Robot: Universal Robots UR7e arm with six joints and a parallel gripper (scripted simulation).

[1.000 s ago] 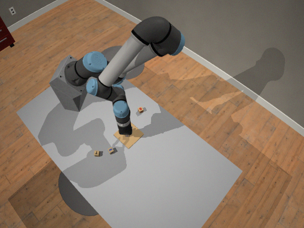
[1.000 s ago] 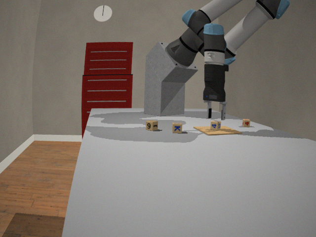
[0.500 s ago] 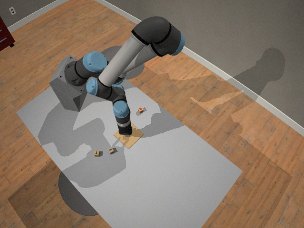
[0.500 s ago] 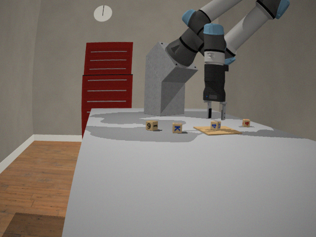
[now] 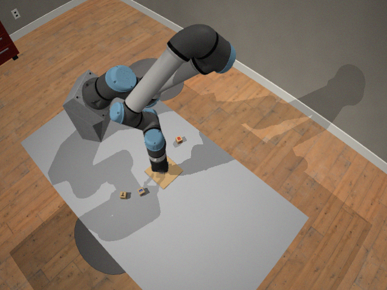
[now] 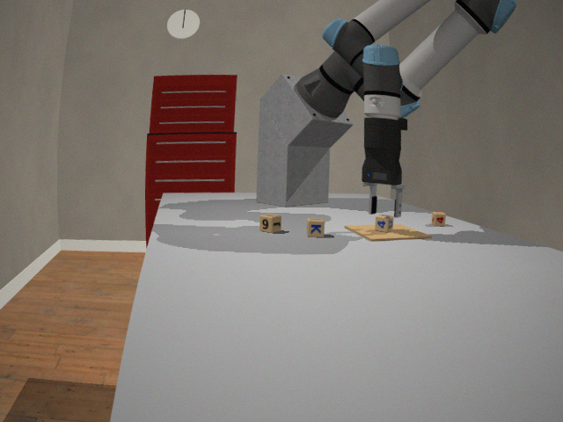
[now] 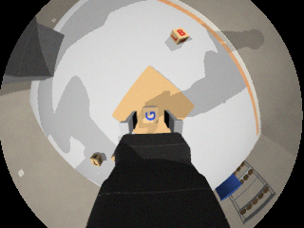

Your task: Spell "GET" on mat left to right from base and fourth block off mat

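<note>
Right now the tan mat is 5 cm below my hand and 1 cm to the left of it. Round my hand: E block (14 cm to the right, 6 cm ahead, 4 cm below).
</note>
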